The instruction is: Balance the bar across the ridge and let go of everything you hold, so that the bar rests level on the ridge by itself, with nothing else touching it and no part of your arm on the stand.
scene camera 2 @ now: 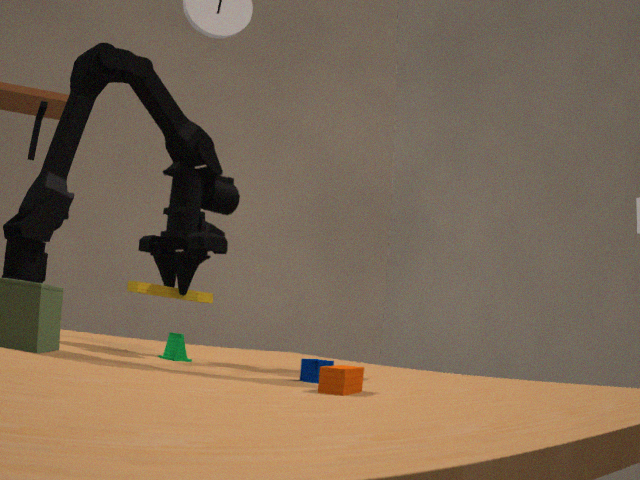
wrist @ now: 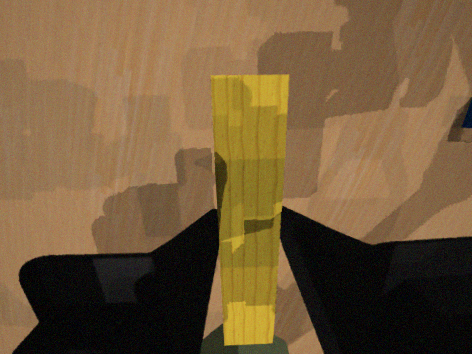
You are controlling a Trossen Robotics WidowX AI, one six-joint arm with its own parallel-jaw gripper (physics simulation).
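Frame: origin at the arm's base, x right, y ahead, z up, level; centimetres.
Seen in the pictures: gripper, fingertip midpoint: [scene camera 2: 176, 294] [wrist: 247, 215]; arm's base at its link origin: [scene camera 2: 21, 281].
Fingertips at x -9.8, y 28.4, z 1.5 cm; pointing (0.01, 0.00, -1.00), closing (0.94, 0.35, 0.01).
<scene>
Pixels of each thing's top centre, then the offset from my fingertips to it. Level surfaces: height alone.
- yellow bar at its top centre: [wrist: 249, 244] [scene camera 2: 171, 287] dx +0.4, dy -1.0, dz +1.2 cm
- blue block at its top centre: [scene camera 2: 317, 359] dx +24.0, dy +14.4, dz -7.9 cm
- orange block at its top centre: [scene camera 2: 342, 367] dx +36.1, dy +10.7, dz -7.9 cm
- table at its surface level: dz -11.2 cm
The yellow bar [scene camera 2: 147, 288] [wrist: 252, 140] is in the air, roughly level, its long side running between the fingers in the wrist view. My gripper [scene camera 2: 176, 290] [wrist: 247, 215] points down and is shut on the bar, one finger on each long side near its middle. The green stand [scene camera 2: 175, 347] is upright on the table, below the bar and gripper in the scene view, with a clear gap of air between. The stand does not show in the wrist view. The ridge on its top is too small to make out.
A blue block [scene camera 2: 310, 370] [wrist: 469, 117] and an orange block [scene camera 2: 340, 380] stand on the table [scene camera 2: 206, 418], right of the stand in the scene view. The arm's green pedestal [scene camera 2: 31, 315] [wrist: 211, 344] is at the left there.
</scene>
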